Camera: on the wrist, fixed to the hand. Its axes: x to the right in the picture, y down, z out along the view.
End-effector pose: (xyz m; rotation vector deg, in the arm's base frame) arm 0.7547 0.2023 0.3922 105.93 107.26 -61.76
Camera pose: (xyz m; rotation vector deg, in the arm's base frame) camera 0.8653 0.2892 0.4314 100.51 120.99 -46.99
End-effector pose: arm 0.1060 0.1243 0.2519 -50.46 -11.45 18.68
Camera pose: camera 0.1459 0.0973 0.1141 -60.35 -9.63 7.51
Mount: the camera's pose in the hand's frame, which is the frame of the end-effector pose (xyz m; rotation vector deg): 0.0223 0.0839 -0.1174 -10.06 7.33 -7.47
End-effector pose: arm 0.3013 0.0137 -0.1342 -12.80 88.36 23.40
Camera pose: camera 0.1600 0.0470 -0.1499 -28.21 92.10 24.82
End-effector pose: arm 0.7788 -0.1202 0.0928 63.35 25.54 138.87
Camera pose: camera 0.6540 -0.1930 0.0713 47.31 18.72 136.08
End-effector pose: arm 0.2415 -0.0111 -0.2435 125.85 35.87 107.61
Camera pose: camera 0.1460 -0.0919 -0.1682 108.51 33.56 111.00
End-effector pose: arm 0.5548 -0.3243 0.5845 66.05 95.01 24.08
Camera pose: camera 0.4921 -0.2358 0.6823 51.50 100.72 31.75
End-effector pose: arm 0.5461 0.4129 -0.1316 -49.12 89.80 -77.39
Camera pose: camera 0.4325 0.4522 -0.2145 -57.97 101.72 -80.09
